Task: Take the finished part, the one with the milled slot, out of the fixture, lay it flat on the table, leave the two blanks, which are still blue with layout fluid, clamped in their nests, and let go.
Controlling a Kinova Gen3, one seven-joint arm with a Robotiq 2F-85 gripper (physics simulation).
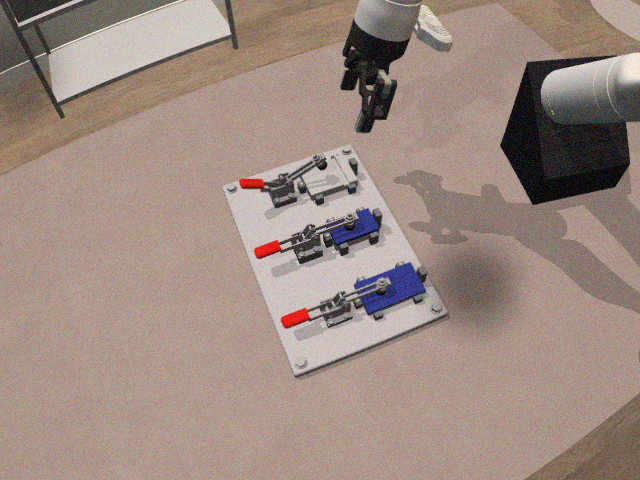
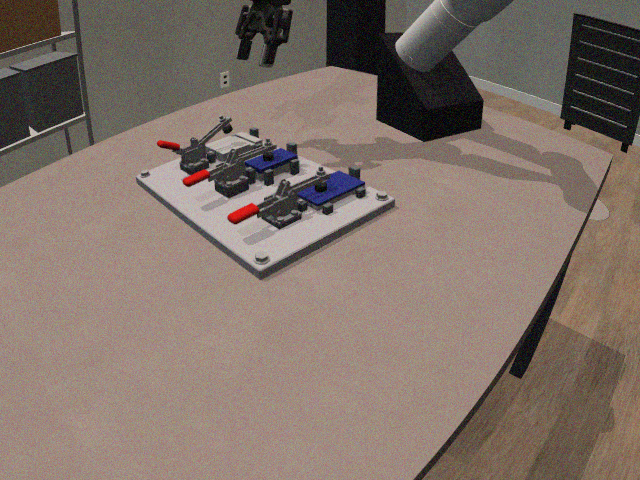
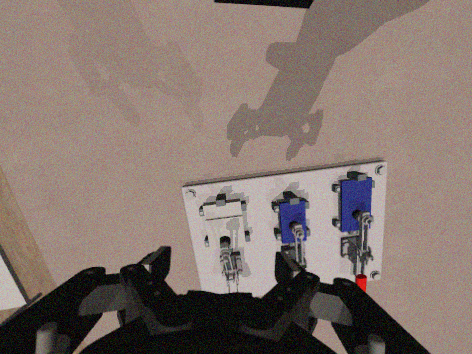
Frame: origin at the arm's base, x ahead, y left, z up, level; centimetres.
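Seen in the pictures: gripper, fingertip midpoint: (image 1: 353, 109) (image 2: 253, 63) (image 3: 223, 260); arm's base at its link origin: (image 1: 563, 97) (image 2: 414, 54).
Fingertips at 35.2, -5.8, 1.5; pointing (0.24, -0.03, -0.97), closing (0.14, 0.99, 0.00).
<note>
Pixels of each thing's top centre, then the offset from my fingertips to it, as dx, dy, dz.
- pale finished part with the milled slot, top centre: (image 1: 327, 174) (image 2: 232, 142) (image 3: 224, 227) +4.0, -0.7, -13.8
- white fixture plate at its top centre: (image 2: 249, 183) (image 1: 326, 244) (image 3: 289, 238) +8.3, +10.5, -15.9
- smaller blue blank at its top centre: (image 2: 271, 158) (image 1: 352, 225) (image 3: 293, 222) +4.0, +10.3, -13.3
- larger blue blank at its top centre: (image 2: 329, 186) (image 1: 390, 286) (image 3: 356, 205) +2.5, +21.2, -14.3
The pale finished part with the milled slot (image 1: 338, 180) (image 2: 235, 145) (image 3: 215, 227) lies in the end nest of the white fixture plate (image 1: 330, 346) (image 2: 217, 222) (image 3: 320, 210). Its clamp arm (image 1: 302, 169) (image 2: 212, 132) is tilted up, with the tip raised over the part; its red handle (image 1: 251, 183) (image 2: 168, 145) points outward. The smaller blue blank (image 1: 367, 224) (image 2: 281, 159) (image 3: 290, 215) and the larger blue blank (image 1: 405, 284) (image 2: 343, 186) (image 3: 355, 195) sit under lowered clamps. My gripper (image 1: 356, 105) (image 2: 254, 59) (image 3: 223, 260) is open and empty, high above the table beyond the finished part's end of the plate.
The black robot base (image 1: 563, 155) (image 2: 423, 103) stands on the table, off the blanks' side of the plate. The other red handles (image 1: 267, 249) (image 1: 295, 318) stick out opposite the blanks. Raised posts surround each nest. A dark drawer cabinet (image 2: 599, 77) stands on the floor behind.
</note>
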